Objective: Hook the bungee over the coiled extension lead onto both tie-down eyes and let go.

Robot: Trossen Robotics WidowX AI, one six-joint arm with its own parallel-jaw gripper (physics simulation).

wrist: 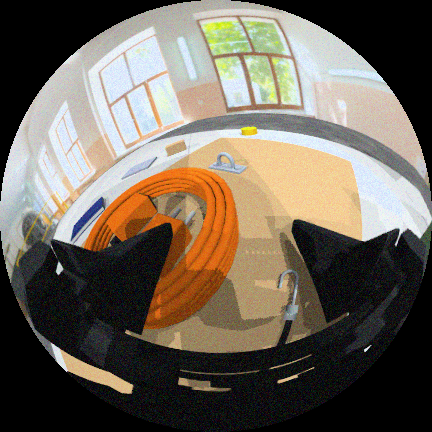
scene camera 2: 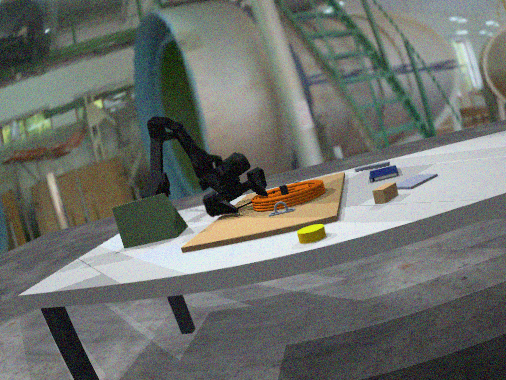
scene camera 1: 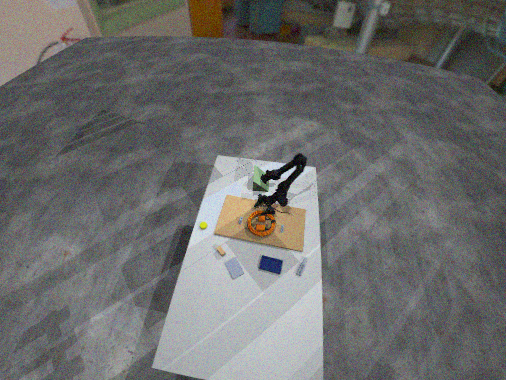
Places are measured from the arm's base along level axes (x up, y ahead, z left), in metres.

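Pixels of known places: gripper, between the fingertips: (wrist: 234, 227) (scene camera 2: 252, 202) (scene camera 1: 257, 211); arm's base, origin of its link: (scene camera 2: 151, 221) (scene camera 1: 263, 179).
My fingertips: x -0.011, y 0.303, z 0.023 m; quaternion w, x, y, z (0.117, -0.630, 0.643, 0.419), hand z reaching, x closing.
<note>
For each thing: its middle in the pictures, then the offset to it from my fingertips. "spot": a spot on its surface instead. Level surfaces: height alone.
- orange coiled extension lead, middle of its body: (wrist: 139, 228) (scene camera 2: 288, 194) (scene camera 1: 261, 223) dx -0.007, dy +0.083, dz +0.053 m
- wooden board, height of its surface: dx -0.023 m
- bungee's metal hook, a spot on its surface: (wrist: 289, 290) spot: dx -0.023, dy -0.055, dz +0.009 m
- yellow disc, middle of its body: (scene camera 2: 311, 233) (wrist: 248, 130) (scene camera 1: 203, 225) dx -0.025, dy +0.210, dz -0.340 m
- wooden block, middle of its body: (scene camera 2: 385, 192) (wrist: 175, 147) (scene camera 1: 221, 250) dx -0.020, dy +0.355, dz -0.155 m
- pale blue plate, middle of its body: (scene camera 2: 414, 181) (wrist: 138, 167) (scene camera 1: 234, 267) dx -0.032, dy +0.434, dz -0.038 m
- dark blue box, middle of its body: (scene camera 2: 383, 173) (wrist: 86, 218) (scene camera 1: 271, 264) dx -0.029, dy +0.350, dz +0.184 m
- grey bar, middle of its body: (scene camera 2: 372, 166) (scene camera 1: 302, 266) dx -0.029, dy +0.308, dz +0.385 m
The orange coiled extension lead (scene camera 1: 261, 234) (scene camera 2: 312, 190) (wrist: 227, 240) lies on the wooden board (scene camera 1: 295, 241) (scene camera 2: 260, 226) (wrist: 315, 175). One grey tie-down eye (scene camera 1: 240, 220) (scene camera 2: 281, 209) (wrist: 226, 162) stands beside the coil; the other eye (scene camera 1: 282, 228) is on the coil's opposite side. My gripper (scene camera 1: 264, 209) (scene camera 2: 250, 202) (wrist: 234, 227) is open, low over the board; one finger overlaps the coil in the wrist view. The bungee's metal hook (wrist: 289, 290) shows between the fingers, nearer the right one, ungripped. Its black cord (wrist: 284, 333) runs under the gripper, where the rest is hidden.
A green block (scene camera 1: 260, 181) (scene camera 2: 148, 220) stands near the arm's base. A yellow disc (scene camera 1: 203, 225) (scene camera 2: 311, 233) (wrist: 249, 131), wooden block (scene camera 1: 220, 250) (scene camera 2: 385, 193) (wrist: 176, 148), pale blue plate (scene camera 1: 234, 268) (wrist: 140, 168), dark blue box (scene camera 1: 270, 264) (wrist: 88, 218) and grey bar (scene camera 1: 301, 266) lie beyond the board.
</note>
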